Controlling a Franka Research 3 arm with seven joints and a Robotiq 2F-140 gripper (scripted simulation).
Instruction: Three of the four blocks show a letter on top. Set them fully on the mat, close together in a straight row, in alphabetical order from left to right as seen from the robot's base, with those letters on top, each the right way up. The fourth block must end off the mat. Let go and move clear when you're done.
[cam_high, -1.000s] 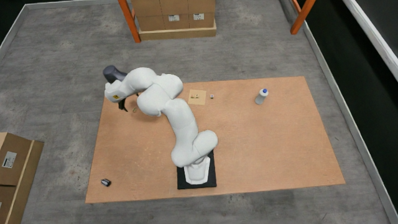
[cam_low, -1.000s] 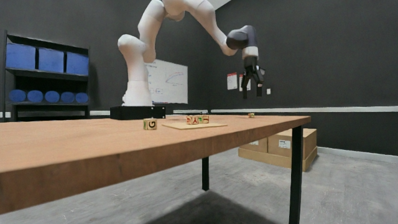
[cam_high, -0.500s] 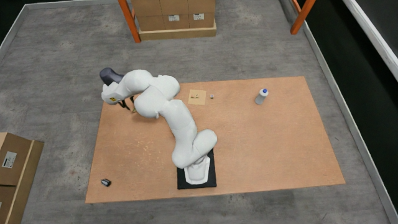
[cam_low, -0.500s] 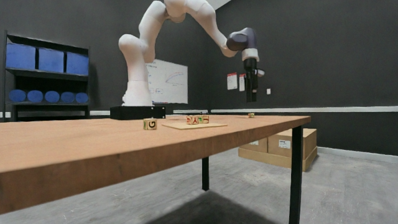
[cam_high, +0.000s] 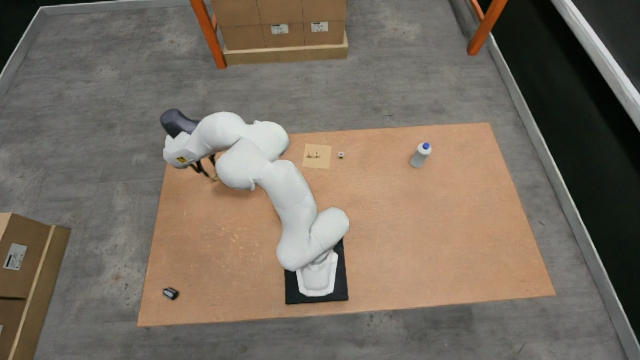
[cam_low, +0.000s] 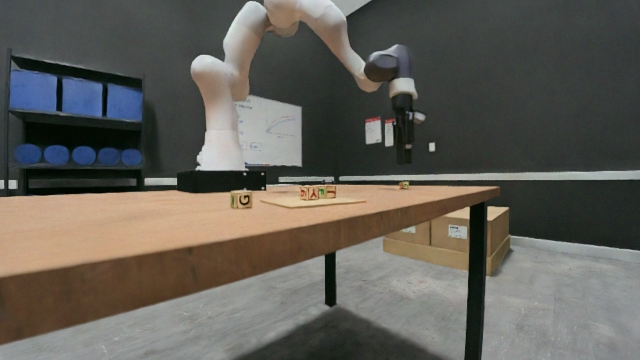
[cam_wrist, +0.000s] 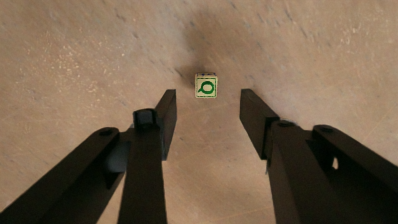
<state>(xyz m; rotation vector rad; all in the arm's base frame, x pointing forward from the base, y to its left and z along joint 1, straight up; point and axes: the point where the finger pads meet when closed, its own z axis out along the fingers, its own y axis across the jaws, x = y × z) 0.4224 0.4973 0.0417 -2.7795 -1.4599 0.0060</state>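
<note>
Right now my hand is 100 mm above the block. Round my hand: pale yellow mat (510 mm to the right, 120 mm below, 110 mm ahead); then white bottle (1030 mm to the right, 60 mm ahead, 40 mm below); then black object (550 mm behind, 130 mm to the left, 100 mm below).
</note>
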